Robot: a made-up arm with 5 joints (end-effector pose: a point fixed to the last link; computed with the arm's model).
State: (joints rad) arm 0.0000 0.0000 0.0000 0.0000 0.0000
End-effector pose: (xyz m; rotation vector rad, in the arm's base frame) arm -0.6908 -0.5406 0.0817 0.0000 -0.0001 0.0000
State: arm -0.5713 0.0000 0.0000 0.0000 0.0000
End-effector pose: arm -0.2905 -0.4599 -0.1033 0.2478 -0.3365 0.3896
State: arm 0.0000 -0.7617 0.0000 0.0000 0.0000
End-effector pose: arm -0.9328 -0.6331 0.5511 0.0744 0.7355 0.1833
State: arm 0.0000 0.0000 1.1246 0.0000 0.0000
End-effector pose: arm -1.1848 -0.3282 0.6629 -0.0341 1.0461 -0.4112
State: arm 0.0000 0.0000 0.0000 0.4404 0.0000
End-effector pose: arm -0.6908 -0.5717 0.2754 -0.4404 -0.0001 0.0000
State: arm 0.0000 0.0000 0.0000 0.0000 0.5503
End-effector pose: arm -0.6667 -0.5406 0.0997 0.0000 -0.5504 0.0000
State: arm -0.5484 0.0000 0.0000 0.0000 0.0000
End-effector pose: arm -0.3067 -0.4669 -0.0990 0.2379 -0.3230 0.3740
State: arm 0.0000 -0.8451 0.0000 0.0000 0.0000
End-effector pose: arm -0.9357 -0.6473 0.6095 0.0826 0.8160 0.2034
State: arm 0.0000 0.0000 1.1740 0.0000 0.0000
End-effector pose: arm -1.1880 -0.3149 0.6970 -0.0356 1.0921 -0.4293
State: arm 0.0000 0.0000 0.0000 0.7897 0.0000
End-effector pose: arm -0.6908 -0.5353 0.4271 -0.7897 -0.0001 0.0000
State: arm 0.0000 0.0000 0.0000 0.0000 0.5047
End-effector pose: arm -0.6683 -0.5406 0.0977 0.0000 -0.5048 0.0000
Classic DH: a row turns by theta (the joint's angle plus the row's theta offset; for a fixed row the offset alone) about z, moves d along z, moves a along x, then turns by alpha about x. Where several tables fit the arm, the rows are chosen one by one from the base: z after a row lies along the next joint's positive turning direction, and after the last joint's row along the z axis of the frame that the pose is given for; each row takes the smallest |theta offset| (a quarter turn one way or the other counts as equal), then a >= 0, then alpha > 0; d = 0 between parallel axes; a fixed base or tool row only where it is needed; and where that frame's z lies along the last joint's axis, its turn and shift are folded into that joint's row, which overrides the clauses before.
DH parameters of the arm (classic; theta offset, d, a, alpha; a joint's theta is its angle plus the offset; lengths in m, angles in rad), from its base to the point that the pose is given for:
base (fixed): 0.6349 0.7467 -0.2612 -2.3212
joint 1: 0.7738 -0.018 0.0472 -1.9414
joint 2: 0.3433 0.1747 -0.2728 2.5105
joint 3: 1.3621 0.3653 0.3941 -1.5405
joint 4: -0.3745 0.2538 0.1146 -1.5708
joint 5: 1.5708 0.4171 0.0198 -1.5708
tool (fixed): 0 -0.0517 0 0

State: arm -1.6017 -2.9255 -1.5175 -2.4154 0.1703
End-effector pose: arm -0.6444 -0.6718 0.9891 1.5389 2.5269 -0.2797
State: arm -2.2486 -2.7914 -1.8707 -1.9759 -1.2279
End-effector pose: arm -0.4704 -0.6777 0.3564 -0.0435 -1.5887 -1.4023
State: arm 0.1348 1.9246 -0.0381 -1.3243 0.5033
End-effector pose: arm 0.7965 -0.5279 0.4945 0.8091 -2.1900 0.6739
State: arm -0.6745 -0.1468 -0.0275 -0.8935 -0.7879
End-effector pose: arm -0.4097 -0.1762 -0.2922 0.8259 0.6366 1.0371
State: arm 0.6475 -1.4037 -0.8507 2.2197 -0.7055
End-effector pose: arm -0.3321 -0.0396 1.2664 -1.9574 1.0324 0.1684
